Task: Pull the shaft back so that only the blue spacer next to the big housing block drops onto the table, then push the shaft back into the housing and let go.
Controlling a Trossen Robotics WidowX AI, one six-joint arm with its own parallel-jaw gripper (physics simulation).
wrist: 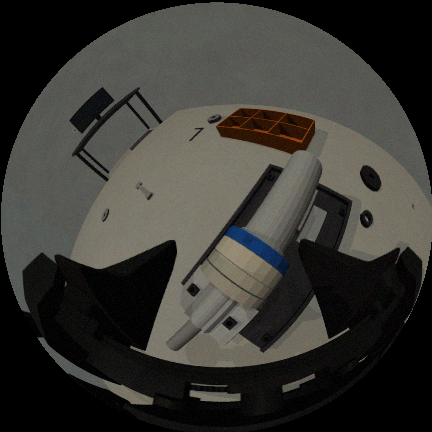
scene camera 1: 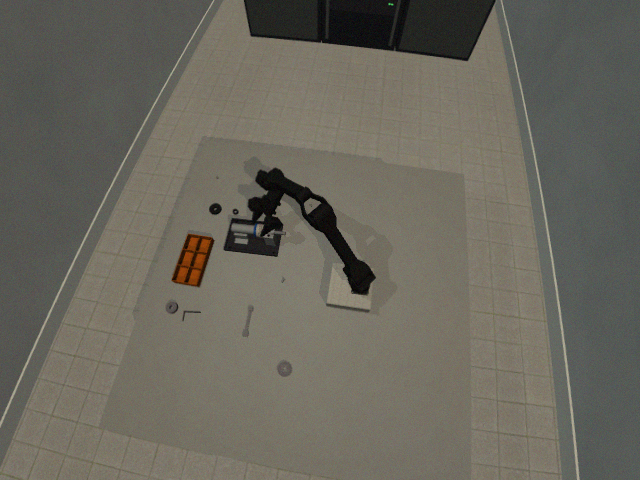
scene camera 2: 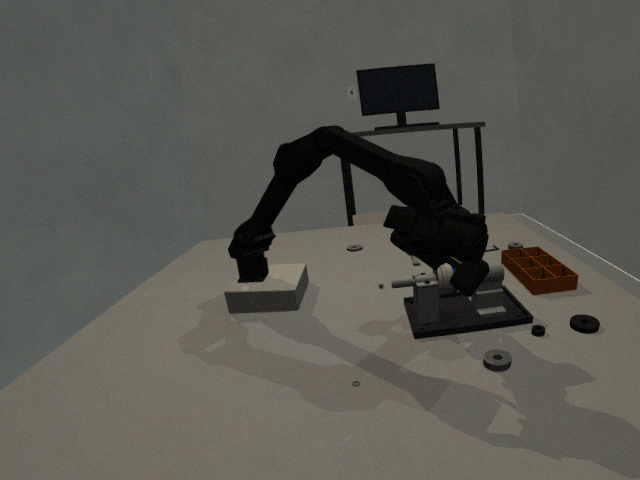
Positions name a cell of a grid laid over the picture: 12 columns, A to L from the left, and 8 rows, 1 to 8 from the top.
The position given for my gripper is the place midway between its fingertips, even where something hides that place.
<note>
My gripper (scene camera 2: I5) is open, with nothing in its grasp. Also in view: a blue spacer (wrist: H5). Also in view: an orange compartment tray (scene camera 1: D5) and a dark baseplate (scene camera 2: J6).
My gripper is seen too in the wrist view (wrist: G5) and in scene camera 1 (scene camera 1: E4). The dark baseplate shows as well in the wrist view (wrist: H4) and in scene camera 1 (scene camera 1: E4).
</note>
